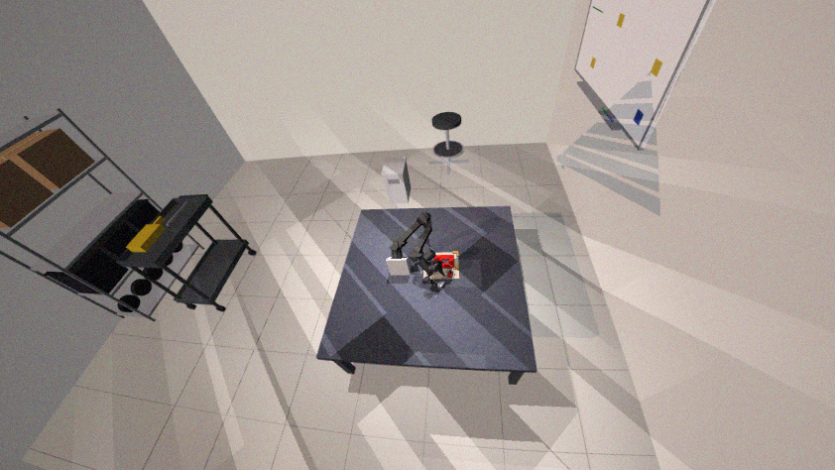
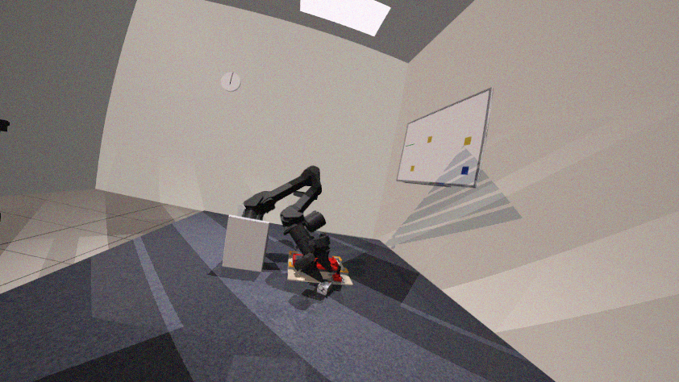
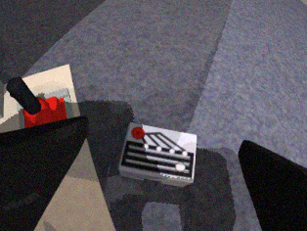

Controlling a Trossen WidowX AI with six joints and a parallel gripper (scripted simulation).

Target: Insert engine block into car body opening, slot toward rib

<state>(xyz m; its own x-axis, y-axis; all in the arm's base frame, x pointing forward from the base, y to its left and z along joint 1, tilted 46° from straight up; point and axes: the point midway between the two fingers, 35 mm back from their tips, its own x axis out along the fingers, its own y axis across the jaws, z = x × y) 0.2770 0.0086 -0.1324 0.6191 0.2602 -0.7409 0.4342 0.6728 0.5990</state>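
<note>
My gripper tip is now 1 cm past the grey engine block and 4 cm above it. Also, from my gripper tip: cream base plate (1 cm behind, 17 cm to the left, 4 cm below).
</note>
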